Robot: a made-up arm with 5 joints.
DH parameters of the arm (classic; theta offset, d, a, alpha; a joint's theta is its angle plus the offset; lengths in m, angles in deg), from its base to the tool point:
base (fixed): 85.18 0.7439 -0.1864 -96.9
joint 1: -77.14 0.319 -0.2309 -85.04
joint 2: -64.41 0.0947 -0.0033 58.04
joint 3: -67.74 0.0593 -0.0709 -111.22
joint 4: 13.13 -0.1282 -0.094 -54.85
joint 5: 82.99 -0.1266 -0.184 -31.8
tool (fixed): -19.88 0.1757 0 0
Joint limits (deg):
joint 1: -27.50..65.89
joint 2: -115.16..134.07
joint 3: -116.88..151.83
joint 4: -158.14..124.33
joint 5: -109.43..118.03
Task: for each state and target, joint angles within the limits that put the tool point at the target. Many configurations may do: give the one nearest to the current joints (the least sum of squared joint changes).
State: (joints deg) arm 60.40 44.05 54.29 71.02 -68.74
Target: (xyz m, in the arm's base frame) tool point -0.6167 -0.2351 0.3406
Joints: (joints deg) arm 54.93 62.82 53.66 95.24 -47.76
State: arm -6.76 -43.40 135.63 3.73 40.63
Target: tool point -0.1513 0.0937 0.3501
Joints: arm -27.50 -18.38 126.22 22.28 25.14
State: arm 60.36 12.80 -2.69 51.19 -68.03
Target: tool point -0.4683 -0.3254 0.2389
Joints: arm 63.20 28.56 -13.71 41.01 -18.99
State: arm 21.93 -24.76 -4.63 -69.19 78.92
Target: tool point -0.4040 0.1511 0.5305
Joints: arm -26.40 -31.75 -35.75 -54.59 46.68
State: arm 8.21 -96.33 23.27 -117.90 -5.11
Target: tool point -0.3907 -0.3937 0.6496
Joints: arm 37.47 -104.01 41.77 -138.28 -30.23
